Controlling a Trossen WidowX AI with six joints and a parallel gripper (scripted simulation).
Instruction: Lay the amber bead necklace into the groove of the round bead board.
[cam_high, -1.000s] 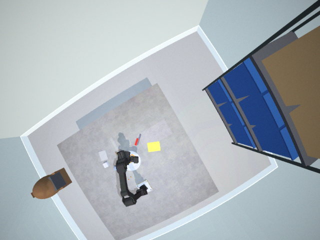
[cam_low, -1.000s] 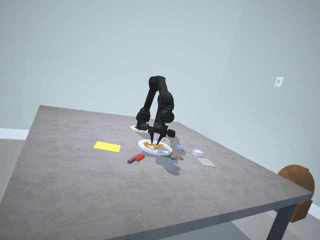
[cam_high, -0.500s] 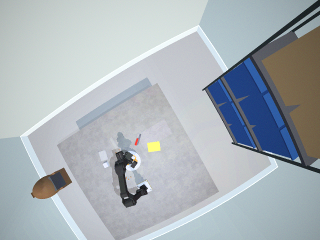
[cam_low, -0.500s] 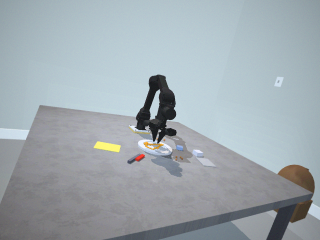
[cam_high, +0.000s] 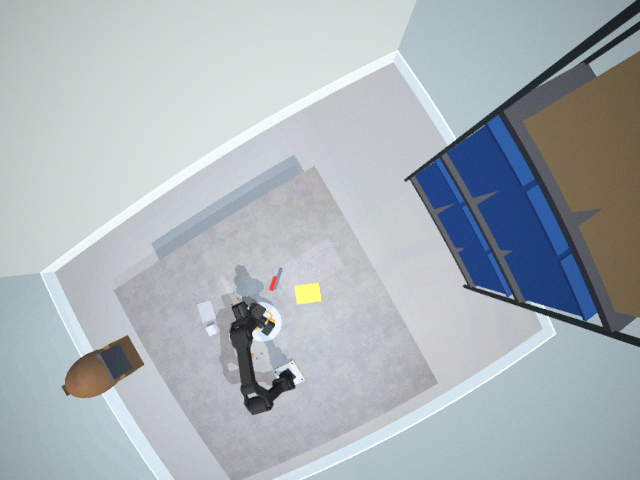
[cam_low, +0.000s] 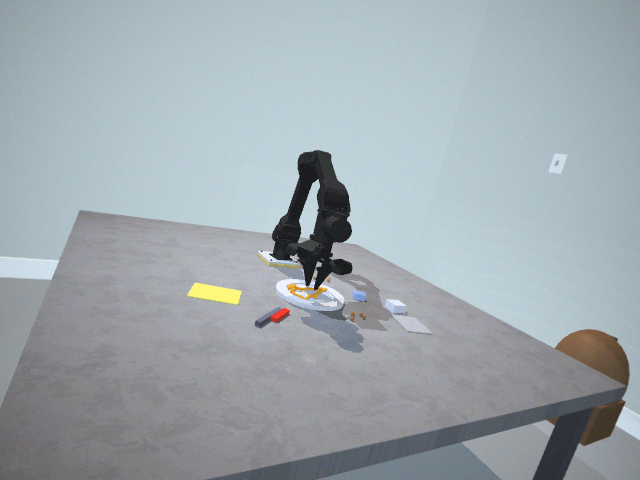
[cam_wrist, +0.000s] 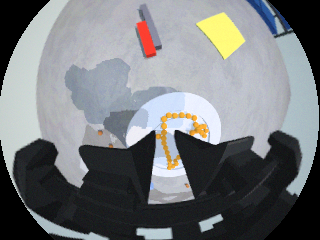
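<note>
Now: gripper tip 4 cm past the round white bead board, 4 cm to the right of it and 3 cm above it. From my gripper tip the other things lie so: yellow sheet 8 cm behind, 23 cm to the right, 4 cm below; then blue block 21 cm to the left, 3 cm below; then grey tool 7 cm ahead, 15 cm to the right, 4 cm below.
</note>
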